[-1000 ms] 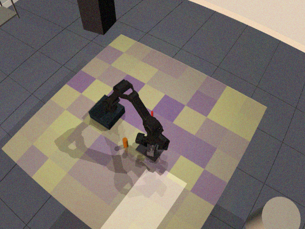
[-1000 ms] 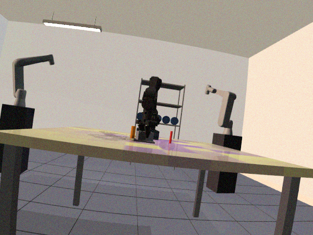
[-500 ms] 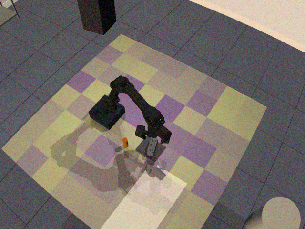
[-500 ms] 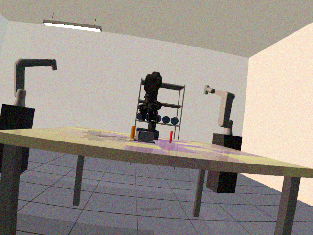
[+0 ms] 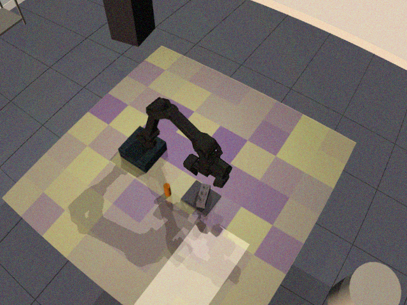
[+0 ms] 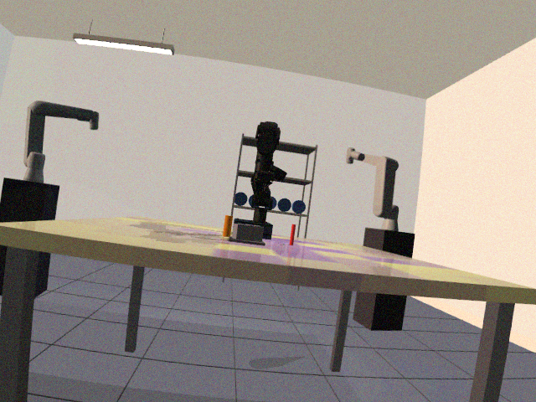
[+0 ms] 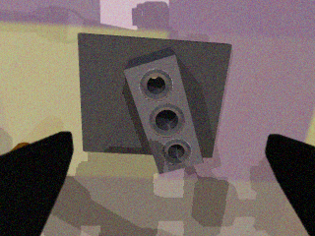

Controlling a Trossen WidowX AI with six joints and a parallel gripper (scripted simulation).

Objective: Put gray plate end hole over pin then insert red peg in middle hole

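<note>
The red peg lies 170 mm to the left of my gripper tip, 100 mm below it and 90 mm behind it. The rest, counted from my gripper tip: dark flat base: 130 mm below, 10 mm to the right, 10 mm behind; gray plate: 90 mm below, 20 mm to the right; orange cylinder: 160 mm behind, 100 mm below, 70 mm to the right.
</note>
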